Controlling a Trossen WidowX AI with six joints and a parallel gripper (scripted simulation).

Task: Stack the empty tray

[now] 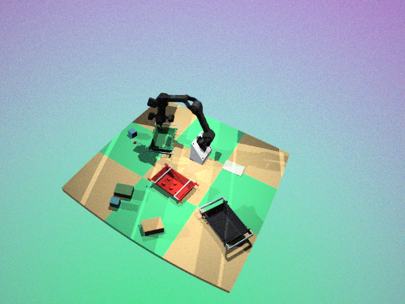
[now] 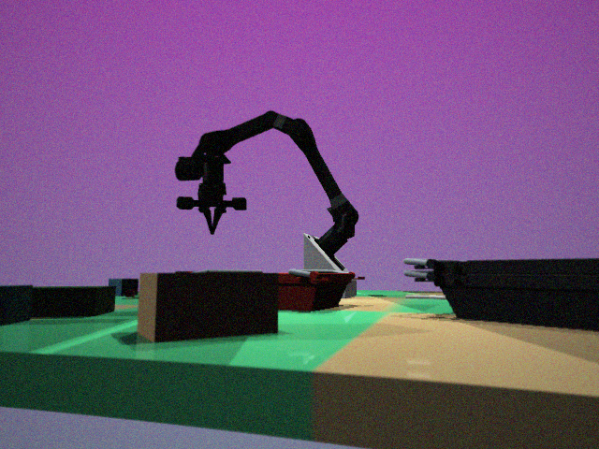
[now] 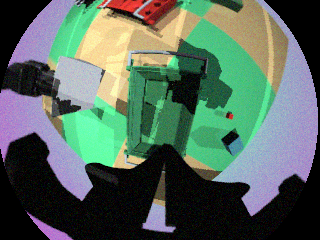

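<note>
The green tray lies 1 cm behind my gripper tip, 2 cm to the left of it and 12 cm below it. Also, from my gripper tip: tiny red cube (10 cm ahead, 17 cm to the right, 16 cm below); flat green block (54 cm ahead, 2 cm to the left, 15 cm below); white flat plate (4 cm behind, 59 cm to the left, 16 cm below).
</note>
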